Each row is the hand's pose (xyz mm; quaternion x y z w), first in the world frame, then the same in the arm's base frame.
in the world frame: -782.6 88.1 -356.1 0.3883 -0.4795 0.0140 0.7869
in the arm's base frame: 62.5 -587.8 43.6 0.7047 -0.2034 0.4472 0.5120
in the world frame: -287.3 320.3 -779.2 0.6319 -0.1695 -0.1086 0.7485
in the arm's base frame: -55.1 56.0 -179.8 0.7117 0.2062 0.3921 0.5452
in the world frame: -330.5 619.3 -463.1 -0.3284 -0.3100 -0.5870 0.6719
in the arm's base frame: -338.3 -15.9 145.5 0.0737 -0.4081 -0.1228 0.9016
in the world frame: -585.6 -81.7 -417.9 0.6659 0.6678 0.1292 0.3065
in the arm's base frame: 274.1 -426.0 21.3 0.1505 0.8804 0.4342 0.1175
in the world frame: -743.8 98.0 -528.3 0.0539 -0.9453 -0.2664 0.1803
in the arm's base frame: 54.1 -494.9 -106.6 0.6595 -0.6807 -0.2310 0.2197
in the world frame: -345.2 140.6 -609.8 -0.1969 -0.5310 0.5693 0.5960
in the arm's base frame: 112.0 -92.6 -60.1 0.2082 -0.6618 0.7120 0.1082
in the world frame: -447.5 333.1 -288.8 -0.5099 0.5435 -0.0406 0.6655
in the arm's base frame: -83.5 -244.9 238.4 -0.6268 0.0700 0.4084 0.6598
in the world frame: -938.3 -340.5 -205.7 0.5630 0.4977 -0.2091 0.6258
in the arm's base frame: 443.3 -877.5 83.9 0.2454 0.7093 0.3304 0.5723
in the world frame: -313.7 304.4 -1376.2 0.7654 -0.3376 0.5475 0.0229
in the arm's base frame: -77.5 218.8 -754.6 -0.7614 -0.1179 -0.4523 0.4493
